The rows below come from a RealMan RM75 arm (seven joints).
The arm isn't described. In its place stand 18 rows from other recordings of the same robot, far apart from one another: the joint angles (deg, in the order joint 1, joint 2, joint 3, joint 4, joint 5, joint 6, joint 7), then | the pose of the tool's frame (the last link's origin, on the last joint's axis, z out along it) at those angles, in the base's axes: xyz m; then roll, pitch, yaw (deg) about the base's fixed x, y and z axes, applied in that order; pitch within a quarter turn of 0, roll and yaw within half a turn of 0.
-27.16 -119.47 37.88 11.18 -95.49 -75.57 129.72 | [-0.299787 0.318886 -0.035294 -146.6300 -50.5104 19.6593]
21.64 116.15 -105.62 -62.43 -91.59 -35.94 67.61 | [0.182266 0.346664 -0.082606 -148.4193 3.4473 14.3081]
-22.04 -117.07 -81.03 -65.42 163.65 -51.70 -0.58 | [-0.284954 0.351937 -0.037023 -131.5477 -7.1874 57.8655]
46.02 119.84 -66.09 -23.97 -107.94 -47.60 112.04 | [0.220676 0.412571 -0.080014 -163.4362 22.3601 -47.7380]
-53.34 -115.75 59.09 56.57 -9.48 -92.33 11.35 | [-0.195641 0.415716 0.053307 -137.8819 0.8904 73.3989]
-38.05 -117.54 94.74 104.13 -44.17 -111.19 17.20 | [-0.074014 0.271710 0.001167 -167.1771 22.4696 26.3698]
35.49 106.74 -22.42 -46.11 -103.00 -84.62 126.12 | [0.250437 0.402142 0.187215 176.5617 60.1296 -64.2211]
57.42 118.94 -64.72 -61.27 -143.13 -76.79 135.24 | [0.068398 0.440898 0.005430 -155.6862 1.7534 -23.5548]
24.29 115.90 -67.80 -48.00 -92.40 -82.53 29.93 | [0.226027 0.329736 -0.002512 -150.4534 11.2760 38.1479]
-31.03 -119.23 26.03 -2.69 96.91 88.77 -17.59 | [-0.253462 0.288364 -0.064196 -132.8656 -44.7874 -14.5796]
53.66 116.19 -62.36 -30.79 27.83 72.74 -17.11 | [0.231058 0.401571 -0.036447 -153.7393 -1.5271 -76.0923]
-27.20 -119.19 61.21 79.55 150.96 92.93 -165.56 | [-0.247587 0.338932 0.058204 -152.3923 -9.9258 75.0872]
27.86 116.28 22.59 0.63 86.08 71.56 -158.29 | [0.360537 0.338178 0.050944 -77.6527 52.6635 12.9275]
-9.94 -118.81 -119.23 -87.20 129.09 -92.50 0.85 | [-0.268220 0.278708 0.068459 -173.9820 -21.2432 97.1039]
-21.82 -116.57 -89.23 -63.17 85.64 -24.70 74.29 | [-0.196774 0.407716 0.001675 -135.5121 -39.1460 21.2879]
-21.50 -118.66 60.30 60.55 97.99 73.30 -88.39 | [-0.225420 0.357091 0.037396 -152.8214 -30.5617 11.9575]
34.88 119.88 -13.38 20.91 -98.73 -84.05 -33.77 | [0.207203 0.283948 -0.101096 -112.6694 16.8759 38.0266]
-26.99 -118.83 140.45 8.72 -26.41 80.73 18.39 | [-0.259918 0.302246 -0.058399 -112.7714 -14.9379 -31.8208]
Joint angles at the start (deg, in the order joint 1, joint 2, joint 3, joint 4, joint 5, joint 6, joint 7):
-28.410 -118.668 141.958 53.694 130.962 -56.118 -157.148
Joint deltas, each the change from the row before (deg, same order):
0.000 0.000 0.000 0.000 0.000 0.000 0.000
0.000 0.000 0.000 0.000 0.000 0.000 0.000
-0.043 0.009 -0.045 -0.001 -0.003 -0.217 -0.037
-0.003 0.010 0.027 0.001 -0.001 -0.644 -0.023
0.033 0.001 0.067 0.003 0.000 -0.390 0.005
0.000 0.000 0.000 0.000 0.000 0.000 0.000
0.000 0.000 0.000 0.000 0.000 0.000 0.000
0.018 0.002 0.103 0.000 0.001 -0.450 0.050
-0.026 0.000 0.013 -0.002 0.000 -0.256 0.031
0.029 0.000 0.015 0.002 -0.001 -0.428 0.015
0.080 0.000 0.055 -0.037 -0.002 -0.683 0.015
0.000 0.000 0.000 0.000 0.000 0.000 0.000
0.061 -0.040 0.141 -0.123 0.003 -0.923 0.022
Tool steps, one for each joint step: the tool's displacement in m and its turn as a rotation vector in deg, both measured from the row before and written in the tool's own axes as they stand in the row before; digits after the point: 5 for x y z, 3 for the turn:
0.00000 0.00000 0.00000 0.000 0.000 0.000
0.00000 0.00000 0.00000 0.000 0.000 0.000
0.00066 -0.00041 0.00028 0.099 0.238 -0.018
0.00147 -0.00056 -0.00006 0.222 0.587 -0.017
0.00076 -0.00013 -0.00029 0.110 0.321 -0.008
0.00000 0.00000 0.00000 0.000 0.000 0.000
0.00000 0.00000 0.00000 0.000 0.000 0.000
0.00089 0.00000 -0.00029 0.088 0.376 0.037
0.00064 -0.00014 0.00010 0.069 0.249 0.034
0.00091 -0.00040 -0.00017 0.173 0.371 0.008
0.00116 -0.00066 -0.00059 0.275 0.530 0.022
0.00000 0.00000 0.00000 0.000 0.000 0.000
0.00138 -0.00038 -0.00077 0.281 0.689 0.037

